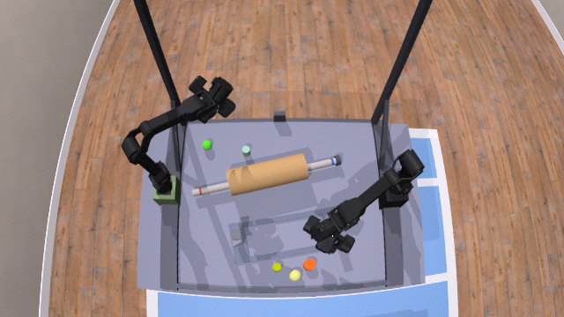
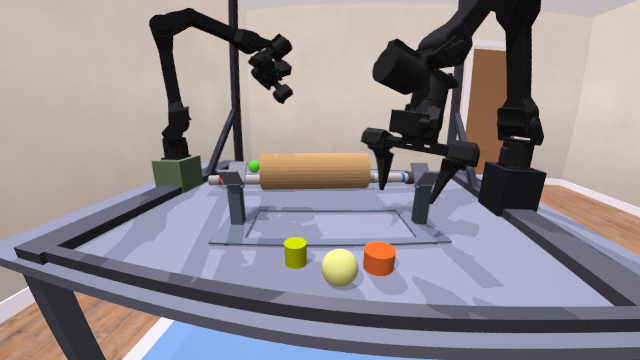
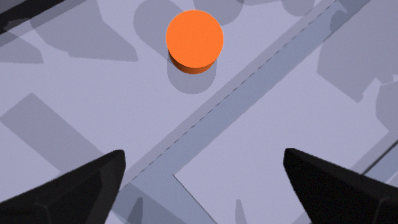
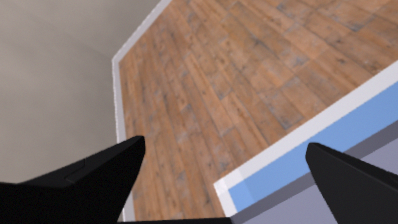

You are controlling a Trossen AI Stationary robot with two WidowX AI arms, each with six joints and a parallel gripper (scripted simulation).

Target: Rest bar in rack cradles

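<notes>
Now: left hand 110 mm above the orange cylinder, 80 mm short of it and 50 mm to the left of it. Also, from my left hand: tan paper roll: 280 mm behind, 210 mm to the right, 70 mm below; pale yellow ball: 130 mm ahead, 100 mm to the right, 100 mm below; yellow-green cylinder: 170 mm to the right, 100 mm below, 90 mm ahead.
</notes>
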